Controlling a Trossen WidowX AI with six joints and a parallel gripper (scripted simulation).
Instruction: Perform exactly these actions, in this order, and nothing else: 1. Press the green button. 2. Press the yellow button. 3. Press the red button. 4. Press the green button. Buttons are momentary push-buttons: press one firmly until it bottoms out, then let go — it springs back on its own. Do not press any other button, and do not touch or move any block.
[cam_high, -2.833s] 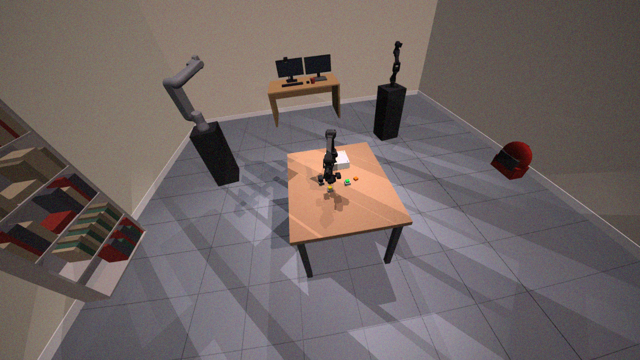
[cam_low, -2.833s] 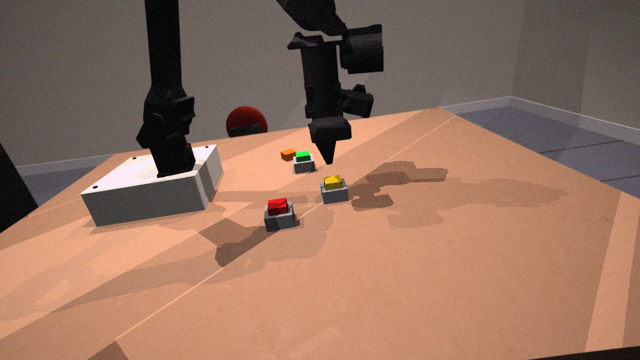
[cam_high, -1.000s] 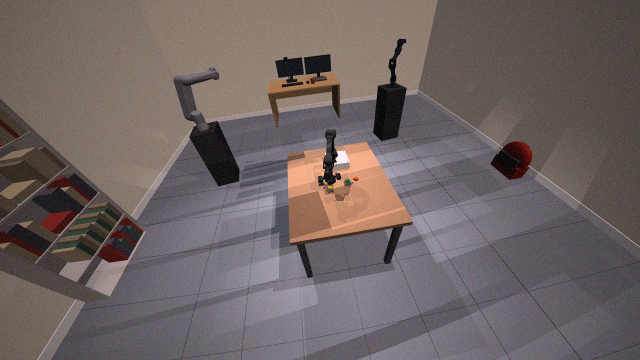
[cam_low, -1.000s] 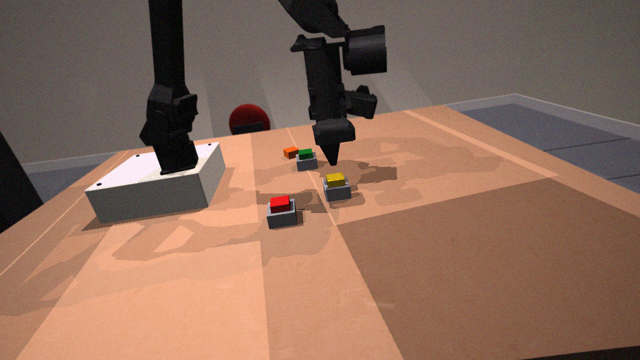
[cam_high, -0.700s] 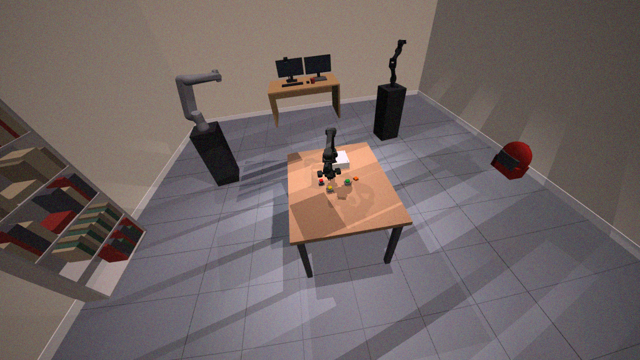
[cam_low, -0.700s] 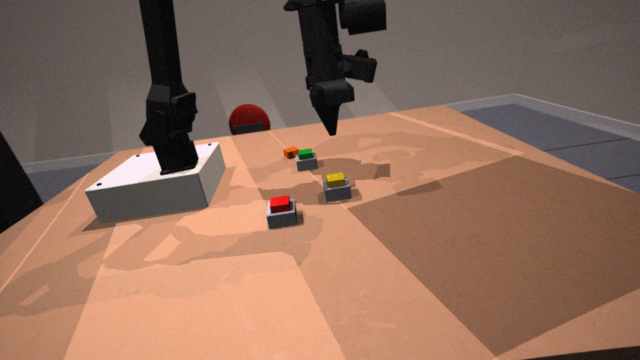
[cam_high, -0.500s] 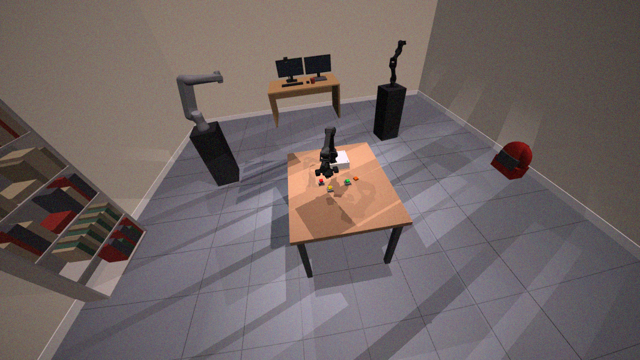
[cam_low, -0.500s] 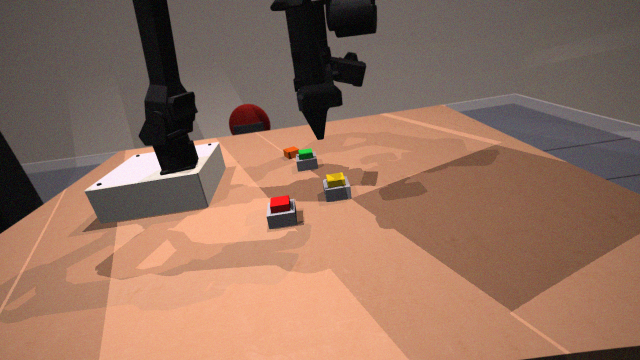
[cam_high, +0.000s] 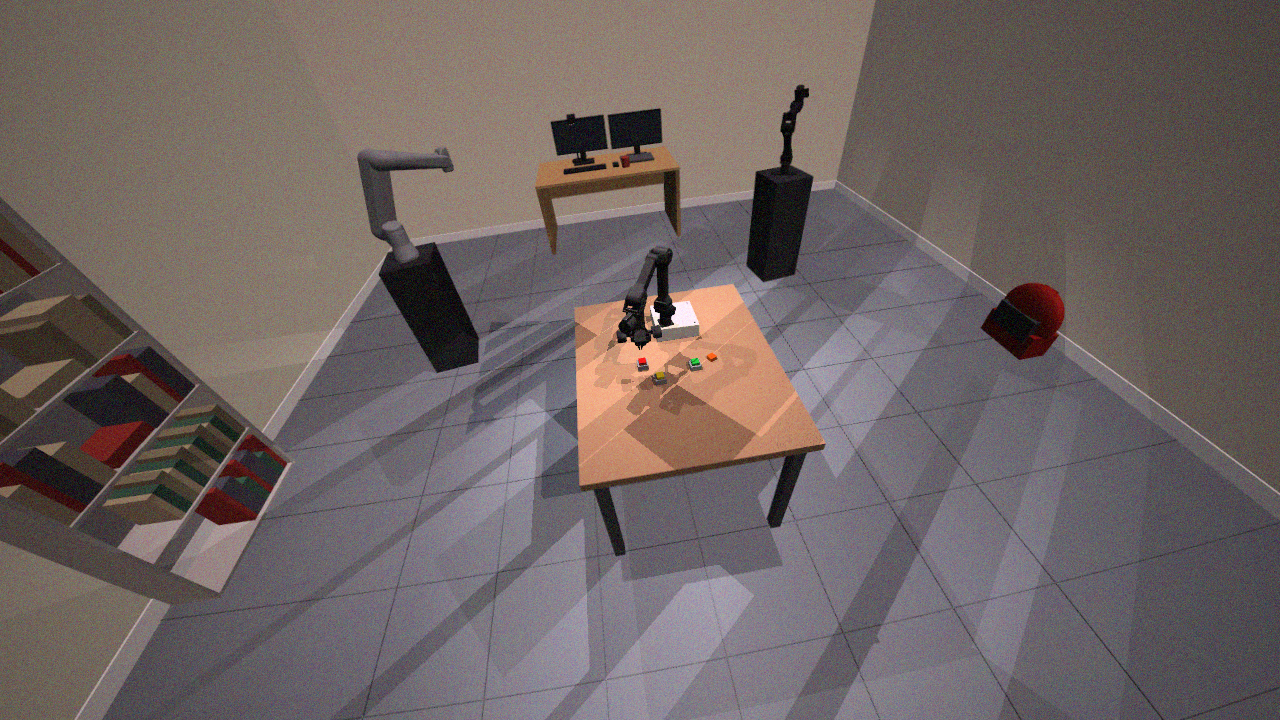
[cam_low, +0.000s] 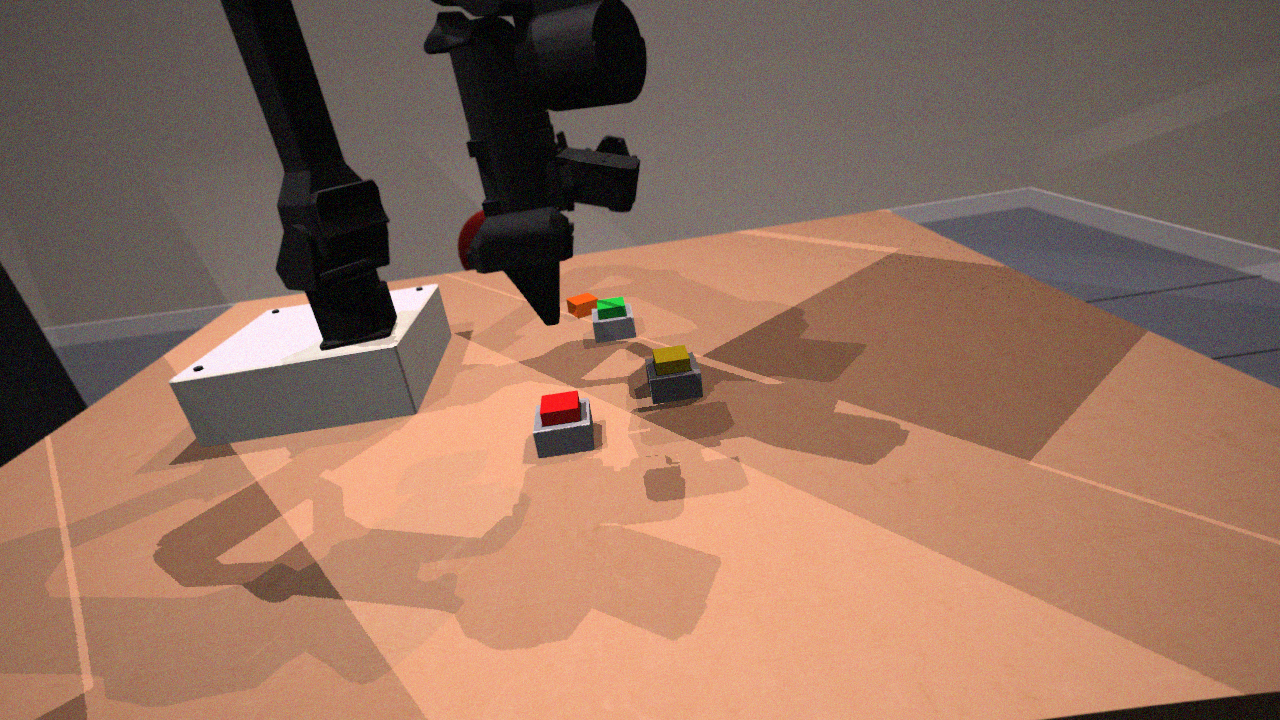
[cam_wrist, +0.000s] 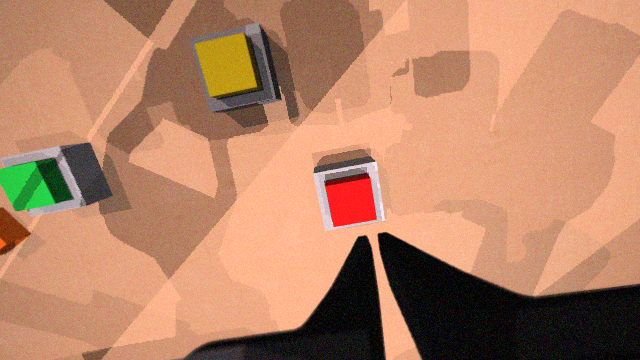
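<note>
The red button lies 8 cm below my gripper tip and 1 cm behind it. From my gripper tip the other things lie so: small orange block: 31 cm to the left, 10 cm below, 6 cm ahead; yellow button: 11 cm ahead, 8 cm below, 5 cm to the left; green button: 22 cm to the left, 8 cm below, 8 cm ahead.
</note>
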